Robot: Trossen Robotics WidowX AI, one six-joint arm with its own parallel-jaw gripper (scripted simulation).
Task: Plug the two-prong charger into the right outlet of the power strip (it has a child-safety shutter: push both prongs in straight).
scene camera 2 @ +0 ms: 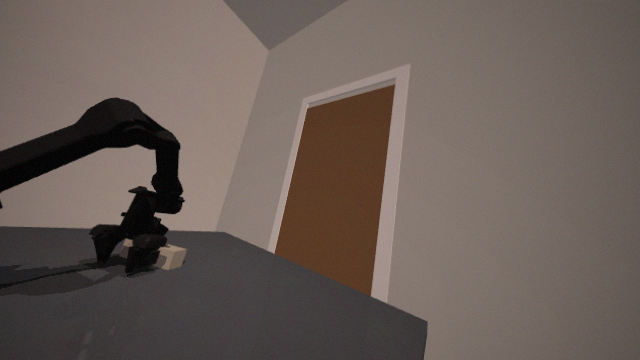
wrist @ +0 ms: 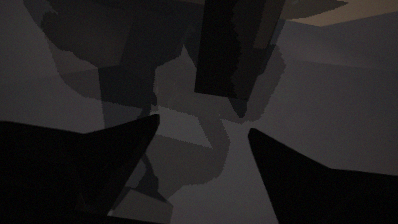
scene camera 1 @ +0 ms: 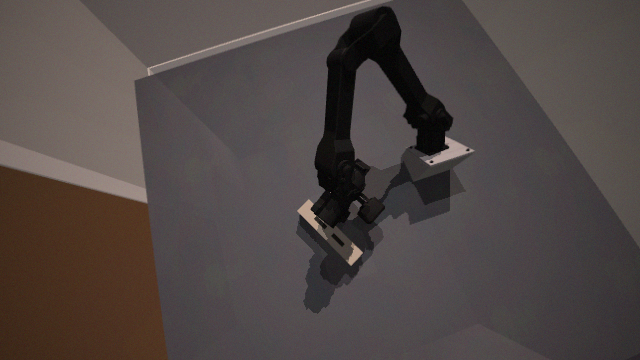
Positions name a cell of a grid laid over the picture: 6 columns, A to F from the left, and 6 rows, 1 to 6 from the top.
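Note:
Scene camera 2 shows the gripper (scene camera 2: B5) open and holding nothing, and the wrist view has the gripper in frame as well (wrist: D4).

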